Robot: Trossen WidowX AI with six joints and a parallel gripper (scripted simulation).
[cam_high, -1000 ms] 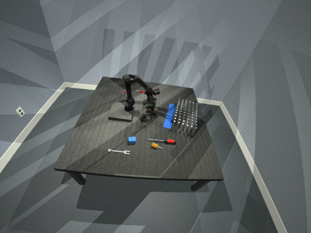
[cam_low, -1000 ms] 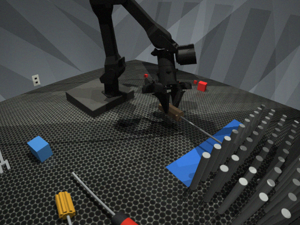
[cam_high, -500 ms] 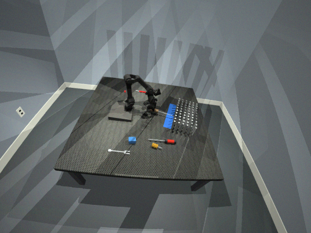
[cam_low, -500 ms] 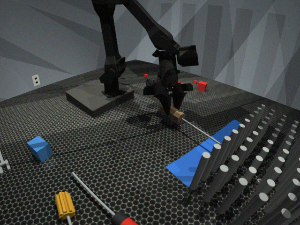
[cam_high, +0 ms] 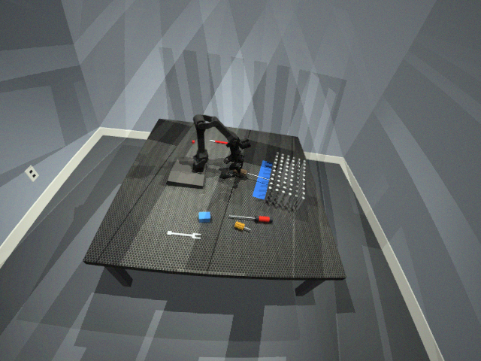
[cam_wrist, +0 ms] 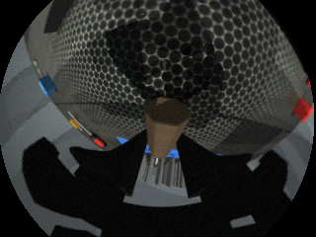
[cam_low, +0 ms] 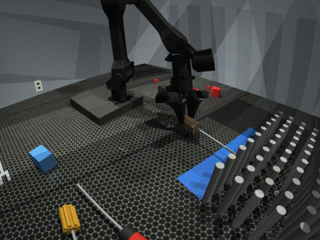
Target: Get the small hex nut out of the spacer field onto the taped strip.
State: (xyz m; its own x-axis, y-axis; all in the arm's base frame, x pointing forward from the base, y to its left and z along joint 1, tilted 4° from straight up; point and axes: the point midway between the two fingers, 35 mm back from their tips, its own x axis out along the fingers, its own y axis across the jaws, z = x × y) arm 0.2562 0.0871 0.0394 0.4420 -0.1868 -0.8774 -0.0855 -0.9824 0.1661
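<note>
Right now my gripper tip is 170 mm short of the blue taped strip, 30 mm to the right of it and 30 mm above it. Also, from my gripper tip: red-handled tool 310 mm to the left, 260 mm behind, 30 mm below; yellow-handled tool 410 mm to the right, 80 mm ahead, 20 mm below; hex nut 330 mm ahead, 30 mm below, 20 mm to the right.
</note>
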